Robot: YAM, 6 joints.
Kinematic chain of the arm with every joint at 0, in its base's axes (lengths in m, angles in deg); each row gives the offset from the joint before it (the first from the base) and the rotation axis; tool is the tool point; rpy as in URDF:
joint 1: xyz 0 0 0.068 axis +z
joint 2: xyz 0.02 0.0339 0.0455 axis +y
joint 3: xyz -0.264 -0.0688 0 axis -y
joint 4: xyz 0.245 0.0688 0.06 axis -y
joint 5: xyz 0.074 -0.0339 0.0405 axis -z
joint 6: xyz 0.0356 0 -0.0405 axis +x
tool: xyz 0 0 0 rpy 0 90 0
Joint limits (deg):
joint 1: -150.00..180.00
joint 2: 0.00..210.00
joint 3: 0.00..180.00
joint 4: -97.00..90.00
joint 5: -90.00..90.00
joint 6: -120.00..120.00
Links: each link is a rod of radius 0.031 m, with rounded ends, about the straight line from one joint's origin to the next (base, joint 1, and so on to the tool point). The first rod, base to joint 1, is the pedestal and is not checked.
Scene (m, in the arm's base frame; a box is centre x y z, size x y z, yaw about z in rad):
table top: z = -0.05
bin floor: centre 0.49 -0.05 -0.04 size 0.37 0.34 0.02 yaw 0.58
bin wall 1: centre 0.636 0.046 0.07 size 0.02 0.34 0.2 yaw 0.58
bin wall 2: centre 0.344 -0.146 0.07 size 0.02 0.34 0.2 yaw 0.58
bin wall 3: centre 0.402 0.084 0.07 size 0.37 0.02 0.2 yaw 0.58
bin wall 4: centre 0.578 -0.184 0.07 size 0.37 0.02 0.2 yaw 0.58
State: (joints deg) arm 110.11 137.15 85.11 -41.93 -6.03 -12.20
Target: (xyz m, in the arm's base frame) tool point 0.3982 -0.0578 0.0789
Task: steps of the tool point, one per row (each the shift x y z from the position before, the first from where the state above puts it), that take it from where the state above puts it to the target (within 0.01 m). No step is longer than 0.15 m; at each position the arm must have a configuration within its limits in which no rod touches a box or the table.
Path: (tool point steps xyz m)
1: 0.1009 0.0327 0.0306
2: 0.1078 0.0033 0.0314
3: 0.1056 -0.0273 0.0321
4: 0.0941 -0.0561 0.0325
5: 0.0748 -0.0801 0.0328
6: 0.0490 -0.0973 0.0328
7: 0.0194 -0.1059 0.0326
8: -0.0110 -0.1052 0.0322
9: 0.0138 -0.0019 -0.1049
10: -0.0138 0.0019 -0.1008

